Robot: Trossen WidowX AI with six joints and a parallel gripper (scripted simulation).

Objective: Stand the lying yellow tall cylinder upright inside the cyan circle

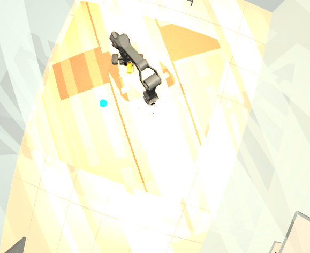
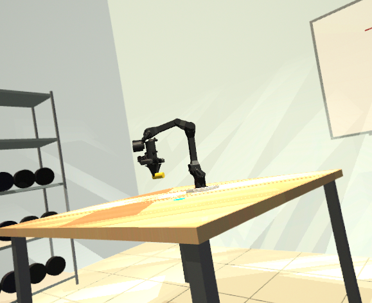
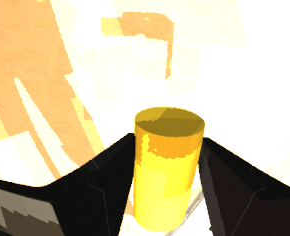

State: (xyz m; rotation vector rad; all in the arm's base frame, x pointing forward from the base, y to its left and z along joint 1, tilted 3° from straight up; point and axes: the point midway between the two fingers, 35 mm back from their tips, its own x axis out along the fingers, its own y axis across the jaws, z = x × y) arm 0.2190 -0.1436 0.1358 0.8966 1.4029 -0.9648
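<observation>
Right now the yellow tall cylinder is 2 cm to the left of my gripper tip and 1 cm behind it. From my gripper tip the other things lie so: cyan circle: 29 cm to the left, 13 cm below, 11 cm ahead.
</observation>
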